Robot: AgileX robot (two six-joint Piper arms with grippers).
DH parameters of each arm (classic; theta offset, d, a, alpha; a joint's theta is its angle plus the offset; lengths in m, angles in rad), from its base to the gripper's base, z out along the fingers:
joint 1: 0 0.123 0 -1.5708
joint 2: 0.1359 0 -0.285 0
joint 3: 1.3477 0 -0.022 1.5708
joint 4: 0 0.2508 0 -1.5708
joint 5: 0 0 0.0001 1.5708
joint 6: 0 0.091 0 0
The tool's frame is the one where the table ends.
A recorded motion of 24 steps. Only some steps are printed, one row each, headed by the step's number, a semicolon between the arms.
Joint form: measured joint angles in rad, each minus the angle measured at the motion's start. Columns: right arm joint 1, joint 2, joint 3, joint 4, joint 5, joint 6; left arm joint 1, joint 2, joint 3, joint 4, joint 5, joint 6.
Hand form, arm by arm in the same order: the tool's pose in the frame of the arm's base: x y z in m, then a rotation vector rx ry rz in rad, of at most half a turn. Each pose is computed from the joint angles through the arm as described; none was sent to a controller.
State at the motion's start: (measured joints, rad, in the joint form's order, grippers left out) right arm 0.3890 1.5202 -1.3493 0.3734 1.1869 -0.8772; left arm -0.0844 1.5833 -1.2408 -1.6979 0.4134 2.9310
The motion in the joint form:
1: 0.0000 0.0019 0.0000 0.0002 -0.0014 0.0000; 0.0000 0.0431 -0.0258 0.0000 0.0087 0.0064
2: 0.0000 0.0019 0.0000 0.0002 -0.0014 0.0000; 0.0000 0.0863 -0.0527 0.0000 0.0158 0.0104
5: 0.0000 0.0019 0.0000 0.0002 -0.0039 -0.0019; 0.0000 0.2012 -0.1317 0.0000 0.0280 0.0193
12: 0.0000 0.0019 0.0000 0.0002 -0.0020 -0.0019; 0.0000 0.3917 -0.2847 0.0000 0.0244 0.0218
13: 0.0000 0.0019 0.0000 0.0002 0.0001 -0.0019; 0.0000 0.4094 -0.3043 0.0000 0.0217 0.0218
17: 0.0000 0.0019 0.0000 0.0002 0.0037 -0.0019; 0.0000 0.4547 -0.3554 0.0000 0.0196 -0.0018
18: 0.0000 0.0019 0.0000 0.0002 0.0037 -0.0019; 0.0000 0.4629 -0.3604 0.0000 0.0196 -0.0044
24: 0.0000 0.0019 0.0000 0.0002 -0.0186 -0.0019; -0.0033 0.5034 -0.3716 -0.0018 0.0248 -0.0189
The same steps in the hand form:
1: 0.2695 0.1437 0.3262 -1.5207 2.2784 0.3937; 0.3784 -0.0692 0.3387 1.3150 1.2144 0.4527
2: 0.2695 0.1437 0.3262 -1.5207 2.2784 0.3937; 0.3890 -0.0707 0.3309 1.3265 1.2201 0.4408
5: 0.2697 0.1438 0.3263 -1.5210 2.2753 0.3920; 0.4171 -0.0741 0.3100 1.3507 1.2348 0.4170
12: 0.2695 0.1437 0.3262 -1.5223 2.2764 0.3929; 0.4627 -0.0776 0.2745 1.3676 1.2664 0.4001
13: 0.2693 0.1437 0.3262 -1.5238 2.2777 0.3939; 0.4673 -0.0778 0.2724 1.3662 1.2669 0.4034
17: 0.2690 0.1436 0.3261 -1.5264 2.2798 0.3957; 0.4787 -0.0786 0.2672 1.3472 1.2786 0.3921
18: 0.2690 0.1436 0.3261 -1.5264 2.2798 0.3957; 0.4803 -0.0787 0.2648 1.3467 1.2829 0.3885
24: 0.2709 0.1441 0.3267 -1.5105 2.2666 0.3848; 0.4863 -0.0813 0.2488 1.3501 1.3106 0.3544

